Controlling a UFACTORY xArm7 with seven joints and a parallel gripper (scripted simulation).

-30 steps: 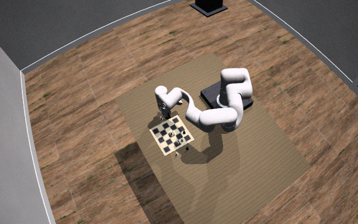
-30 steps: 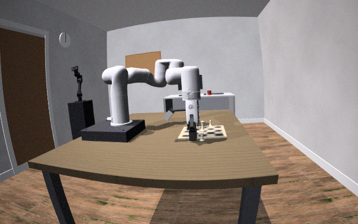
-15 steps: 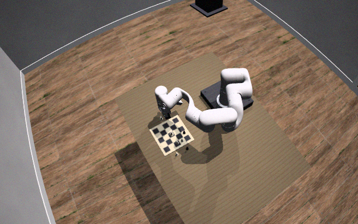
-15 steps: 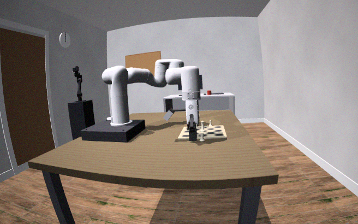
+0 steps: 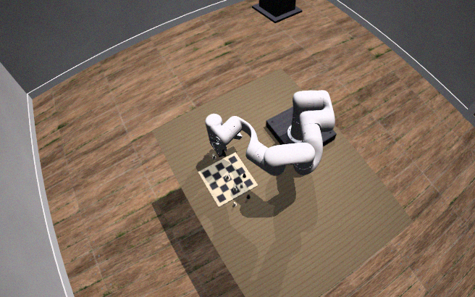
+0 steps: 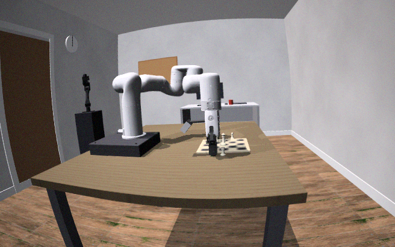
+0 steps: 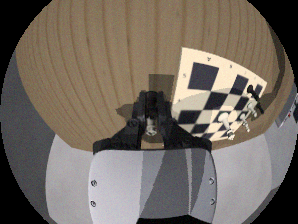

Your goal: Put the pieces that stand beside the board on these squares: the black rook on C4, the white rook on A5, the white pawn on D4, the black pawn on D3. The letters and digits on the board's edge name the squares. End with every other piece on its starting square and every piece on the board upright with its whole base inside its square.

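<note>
My hand is 14 cm to the right of the chessboard, 5 cm short of it and 2 cm above it.
</note>
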